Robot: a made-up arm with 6 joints. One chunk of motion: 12 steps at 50 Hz.
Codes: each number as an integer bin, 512 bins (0 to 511) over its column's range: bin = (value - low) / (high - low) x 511, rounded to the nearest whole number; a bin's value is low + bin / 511 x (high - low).
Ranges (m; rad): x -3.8..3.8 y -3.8..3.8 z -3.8..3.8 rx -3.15..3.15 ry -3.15..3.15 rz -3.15..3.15
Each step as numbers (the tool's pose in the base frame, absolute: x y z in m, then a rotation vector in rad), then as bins.
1 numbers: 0.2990 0.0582 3.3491 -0.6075 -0.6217 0.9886
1 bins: 276 259 481 206 205 336
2 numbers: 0.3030 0.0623 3.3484 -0.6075 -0.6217 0.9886
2 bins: 276 260 481 206 205 336
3 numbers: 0.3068 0.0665 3.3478 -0.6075 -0.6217 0.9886
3 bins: 276 260 481 206 205 336
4 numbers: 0.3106 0.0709 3.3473 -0.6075 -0.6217 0.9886
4 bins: 276 260 481 206 205 336
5 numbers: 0.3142 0.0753 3.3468 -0.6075 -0.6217 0.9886
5 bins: 277 261 481 206 205 336
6 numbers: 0.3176 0.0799 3.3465 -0.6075 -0.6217 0.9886
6 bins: 277 261 481 206 205 336
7 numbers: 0.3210 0.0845 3.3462 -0.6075 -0.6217 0.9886
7 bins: 277 261 480 206 205 336
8 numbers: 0.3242 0.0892 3.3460 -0.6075 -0.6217 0.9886
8 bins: 277 261 480 206 205 336
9 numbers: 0.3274 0.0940 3.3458 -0.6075 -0.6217 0.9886
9 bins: 278 262 480 206 205 336
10 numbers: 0.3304 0.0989 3.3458 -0.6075 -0.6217 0.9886
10 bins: 278 262 480 206 205 336
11 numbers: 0.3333 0.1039 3.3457 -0.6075 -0.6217 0.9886
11 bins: 278 262 480 206 205 336
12 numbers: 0.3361 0.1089 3.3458 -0.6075 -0.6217 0.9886
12 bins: 278 263 480 206 205 336
